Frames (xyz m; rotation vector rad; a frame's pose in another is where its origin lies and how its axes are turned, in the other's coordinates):
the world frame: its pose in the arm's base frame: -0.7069 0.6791 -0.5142 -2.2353 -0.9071 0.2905
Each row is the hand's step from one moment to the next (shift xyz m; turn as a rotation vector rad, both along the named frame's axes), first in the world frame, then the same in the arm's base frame.
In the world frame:
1: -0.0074 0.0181 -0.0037 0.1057 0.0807 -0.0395
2: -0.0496 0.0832 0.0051 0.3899 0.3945 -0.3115
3: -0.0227 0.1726 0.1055 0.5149 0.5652 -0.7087
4: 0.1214 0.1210 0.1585 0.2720 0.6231 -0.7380
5: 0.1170 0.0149 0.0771 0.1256 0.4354 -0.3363
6: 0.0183 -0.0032 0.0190 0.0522 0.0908 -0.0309
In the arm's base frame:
1: 0.0057 -0.0162 -0.0100 0.1368 0.0101 -0.0206
2: 0.0053 -0.0738 -0.0628 0.6281 -0.0991 -0.0202
3: 0.0280 -0.0488 -0.1956 0.9826 -0.3089 0.1609
4: 0.0829 0.1036 -0.1921 0.8485 -0.5194 0.1307
5: 0.0595 0.1124 -0.0606 0.4675 -0.3132 -0.0433
6: 0.0034 0.0240 -0.0108 0.0993 -0.0271 -0.0364

